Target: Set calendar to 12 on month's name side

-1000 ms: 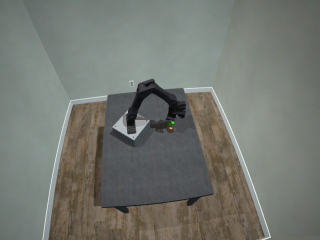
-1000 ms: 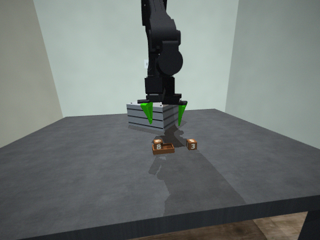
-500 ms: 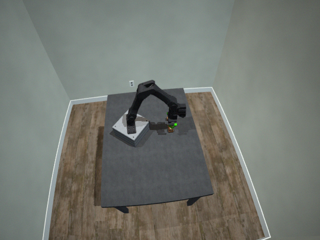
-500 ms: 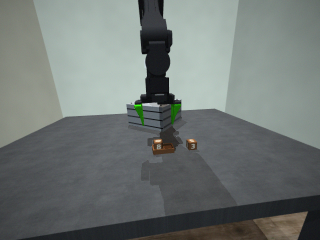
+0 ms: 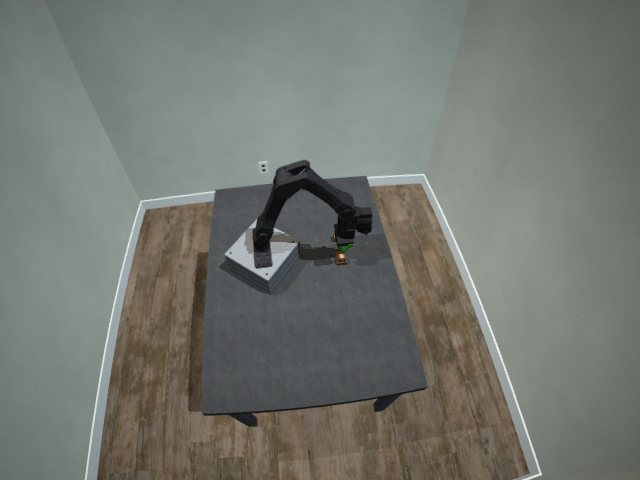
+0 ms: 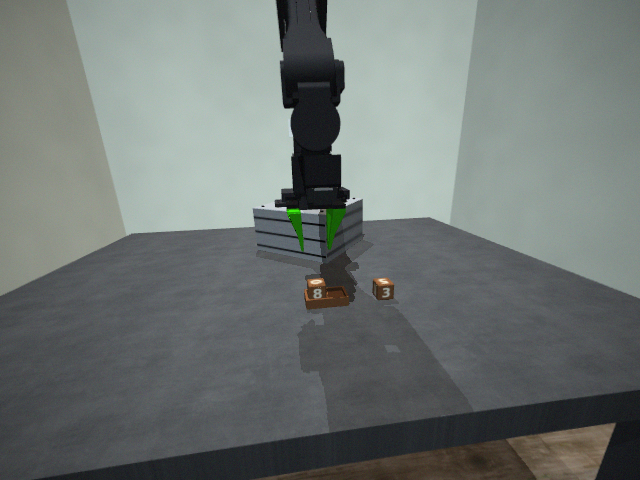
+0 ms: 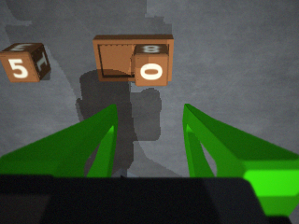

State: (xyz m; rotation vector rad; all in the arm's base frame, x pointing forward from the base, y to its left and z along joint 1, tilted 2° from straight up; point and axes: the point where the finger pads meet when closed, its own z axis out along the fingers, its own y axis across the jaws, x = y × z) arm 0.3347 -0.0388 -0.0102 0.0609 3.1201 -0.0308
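The brown tray is 10 cm below my hand and 2 cm to the left of it.
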